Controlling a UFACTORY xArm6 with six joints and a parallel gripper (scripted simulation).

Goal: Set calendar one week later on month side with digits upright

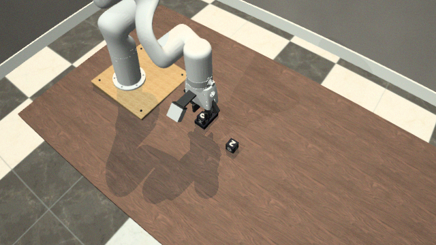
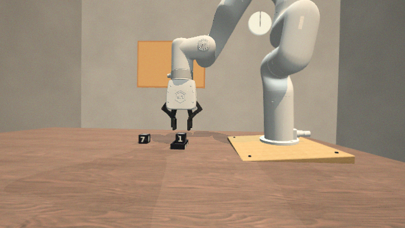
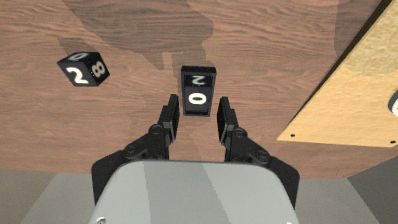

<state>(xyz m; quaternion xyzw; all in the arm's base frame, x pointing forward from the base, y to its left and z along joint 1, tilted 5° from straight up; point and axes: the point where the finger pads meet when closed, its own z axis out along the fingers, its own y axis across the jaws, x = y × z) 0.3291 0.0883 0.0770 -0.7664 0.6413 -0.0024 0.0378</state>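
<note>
The black cube lies 5 cm below my hand. Round my hand: black tray 2 cm to the left, 6 cm below.
</note>
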